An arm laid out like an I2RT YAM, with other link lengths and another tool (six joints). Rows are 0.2 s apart.
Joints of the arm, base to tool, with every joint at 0 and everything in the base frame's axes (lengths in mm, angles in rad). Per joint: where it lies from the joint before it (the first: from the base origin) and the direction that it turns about. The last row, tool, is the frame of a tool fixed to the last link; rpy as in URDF.
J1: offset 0 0 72.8 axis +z
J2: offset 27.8 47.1 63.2 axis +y
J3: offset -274.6 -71.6 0 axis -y
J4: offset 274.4 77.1 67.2 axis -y
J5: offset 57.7 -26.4 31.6 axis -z
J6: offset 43.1 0 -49 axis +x
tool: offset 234 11 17 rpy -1.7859 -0.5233 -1.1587
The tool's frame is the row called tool.
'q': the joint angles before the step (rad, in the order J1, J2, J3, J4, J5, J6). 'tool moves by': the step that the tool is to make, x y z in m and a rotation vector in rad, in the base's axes. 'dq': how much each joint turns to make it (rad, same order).
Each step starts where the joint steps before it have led.
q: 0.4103, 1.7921, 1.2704, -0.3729, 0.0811, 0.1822
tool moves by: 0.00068, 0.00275, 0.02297, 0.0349, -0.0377, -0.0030
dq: -0.0015, -0.0494, -0.0125, 0.0107, -0.0120, 0.0121
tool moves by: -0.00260, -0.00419, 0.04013, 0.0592, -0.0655, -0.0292
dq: -0.0059, -0.1015, -0.0373, 0.0170, -0.0045, 0.0366
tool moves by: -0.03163, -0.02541, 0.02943, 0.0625, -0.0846, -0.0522
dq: -0.0117, -0.2259, -0.2022, 0.0752, 0.0142, 0.0455
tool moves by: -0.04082, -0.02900, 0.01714, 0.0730, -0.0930, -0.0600
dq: -0.0068, -0.2677, -0.2402, 0.0810, 0.0249, 0.0573
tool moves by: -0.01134, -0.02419, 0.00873, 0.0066, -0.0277, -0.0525
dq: -0.0222, -0.1010, -0.0538, -0.0204, 0.0279, 0.0124
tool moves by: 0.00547, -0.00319, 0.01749, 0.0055, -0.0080, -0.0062
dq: -0.0170, 0.0058, 0.0556, -0.0399, -0.0105, -0.0034
